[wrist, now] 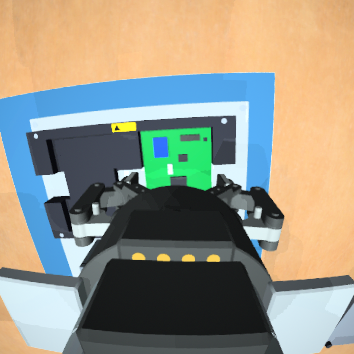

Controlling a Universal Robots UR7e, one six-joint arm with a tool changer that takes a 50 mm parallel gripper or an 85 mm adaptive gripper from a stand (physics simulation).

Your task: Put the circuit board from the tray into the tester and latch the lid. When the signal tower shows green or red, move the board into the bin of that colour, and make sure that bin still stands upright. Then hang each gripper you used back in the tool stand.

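Frame: origin at the arm's base, x ahead, y left, z up, level; metres.
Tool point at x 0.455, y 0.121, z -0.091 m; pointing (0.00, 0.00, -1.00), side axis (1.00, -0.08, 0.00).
Observation:
A point is followed by its place in that frame.
The green circuit board [197, 154] {x 0.477, y 0.149, z -0.269 m}, with a blue part and dark chips on its face, lies in the right-hand pocket of the dark tray [95, 128] {x 0.376, y 0.184, z -0.260 m} in the wrist view. The tray's left pocket holds no board. My gripper [176, 181], the adaptive one with linked fingers, is open over the board. One fingertip shows left of the board and one right of it, with a gap on each side. The gripper's body hides the near end of the board and part of the tray. The tester, the signal tower and the bins do not show.
The tray lies on a white plate [242, 145] {x 0.529, y 0.154, z -0.282 m} on a blue mat [262, 125] {x 0.553, y 0.175, z -0.286 m}, on the wooden table [315, 150] {x 0.623, y 0.144, z -0.288 m}. A yellow warning label [124, 127] {x 0.406, y 0.182, z -0.260 m} is on the tray's far rim. Part of a grey object [344, 327] {x 0.765, y -0.206, z -0.276 m} shows at the lower right edge.

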